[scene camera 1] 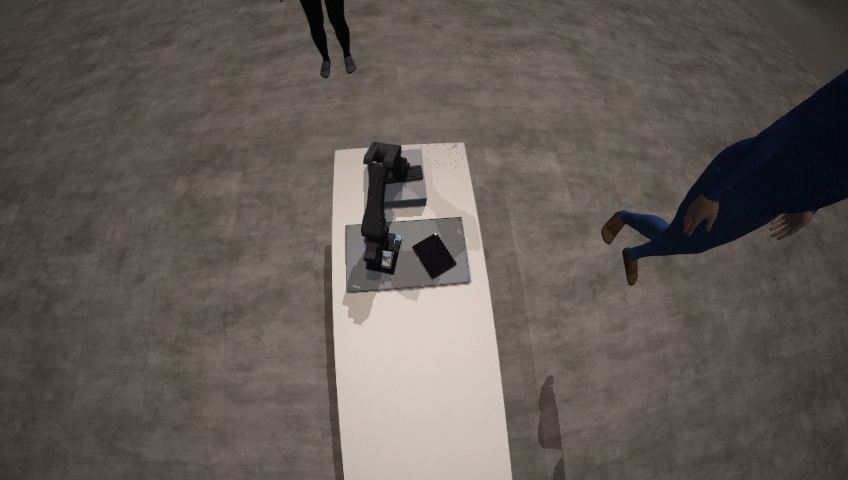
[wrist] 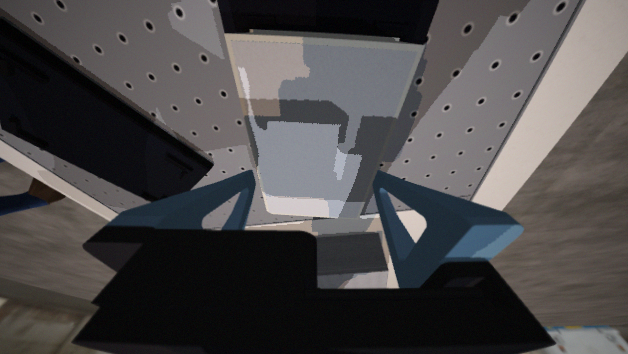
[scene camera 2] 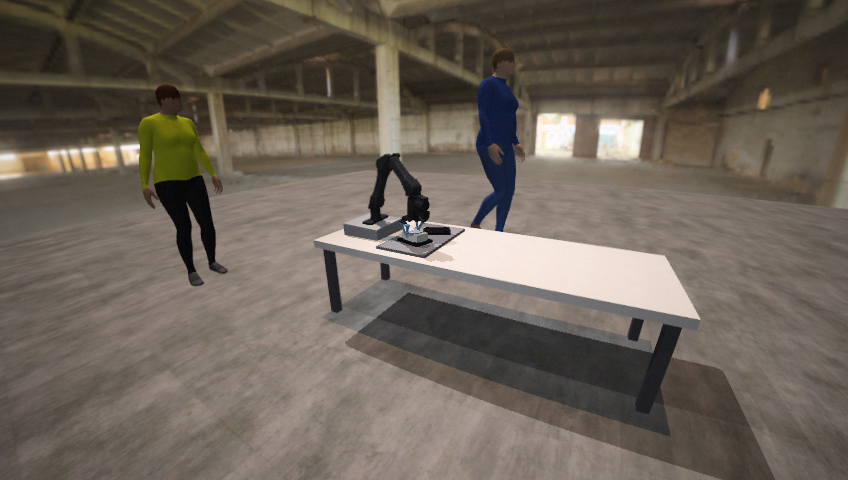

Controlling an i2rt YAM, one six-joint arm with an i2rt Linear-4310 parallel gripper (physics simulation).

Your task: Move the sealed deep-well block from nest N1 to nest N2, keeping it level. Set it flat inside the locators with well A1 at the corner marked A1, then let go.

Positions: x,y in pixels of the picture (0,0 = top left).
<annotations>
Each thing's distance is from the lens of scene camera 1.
grey perforated plate (scene camera 1: pixel 409 271): 121 cm
</annotations>
